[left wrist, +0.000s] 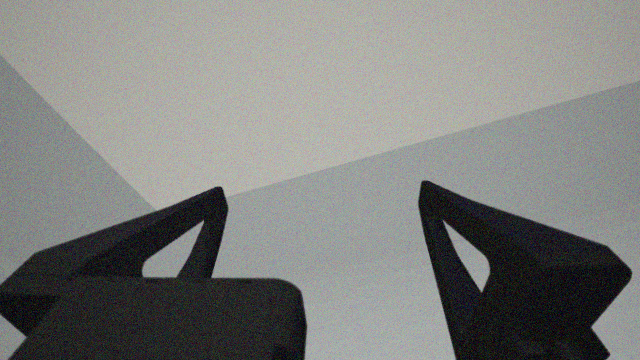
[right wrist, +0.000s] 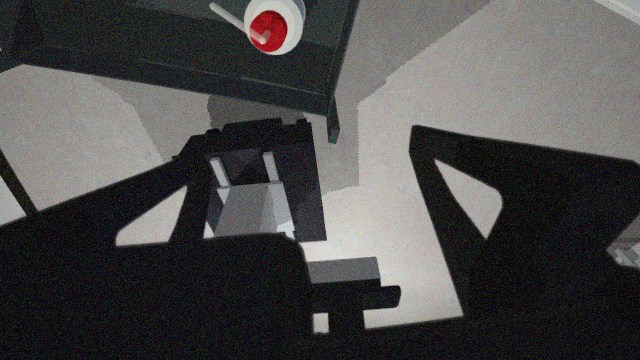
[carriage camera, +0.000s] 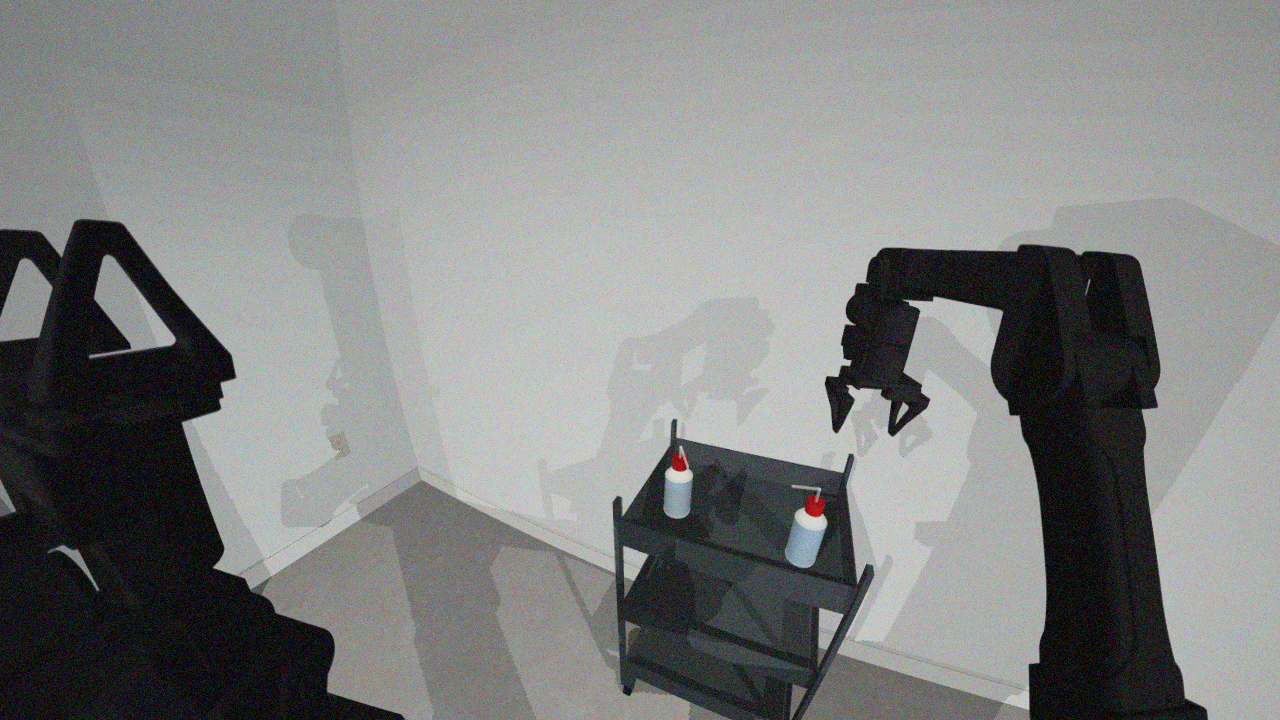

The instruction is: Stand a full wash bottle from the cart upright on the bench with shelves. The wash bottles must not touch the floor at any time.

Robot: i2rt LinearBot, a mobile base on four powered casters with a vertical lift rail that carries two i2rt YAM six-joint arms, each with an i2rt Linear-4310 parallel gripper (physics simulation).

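Places are measured from the left arm's base along level axes (x left, y back, z up), in metres.
Pixels of known places: left gripper, fingertip midpoint: (left wrist: 320, 194) (carriage camera: 55, 225); right gripper, fingertip midpoint: (right wrist: 307, 149) (carriage camera: 863, 433); right arm's base at its link origin: (right wrist: 344, 298).
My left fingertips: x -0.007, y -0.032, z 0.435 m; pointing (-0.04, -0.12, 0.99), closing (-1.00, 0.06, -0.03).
Note:
Behind a point stands the place of what it marks.
Two wash bottles with red caps and pale blue bodies stand on the top tray of the dark cart (carriage camera: 733, 558) @(x -0.431, y -0.375, z -0.116 m) (right wrist: 175, 82) @(x -0.429, y -0.378, z -0.123 m). The left bottle (carriage camera: 677, 494) @(x -0.332, y -0.528, z -0.107 m) is near the tray's left side. The right bottle (carriage camera: 806, 539) @(x -0.569, y -0.408, z -0.101 m) (right wrist: 276, 31) @(x -0.590, y -0.436, z -0.033 m) is near the front right corner, its spout pointing left. My right gripper (carriage camera: 865, 432) @(x -0.617, y -0.413, z 0.126 m) (right wrist: 307, 149) @(x -0.617, y -0.413, z 0.126 m) is open and empty, pointing down above and behind the right bottle in the carriage view, apart from it. My left gripper (carriage camera: 58, 228) @(x -0.007, y -0.032, z 0.436 m) (left wrist: 320, 194) @(x -0.007, y -0.032, z 0.436 m) is open and empty, raised at the far left. The bench with shelves does not show.
Walls meet in a corner (carriage camera: 418, 472) @(x 1.029, y -1.288, z -0.785 m) behind and left of the cart. The cart has lower shelves and raised corner posts. My right arm (carriage camera: 1087, 501) @(x -0.602, y -0.099, z 0.259 m) stands at the right. In the right wrist view, a black and grey part of the robot base (right wrist: 250, 210) @(x -0.342, y 0.139, z -0.384 m) shows below the cart's edge.

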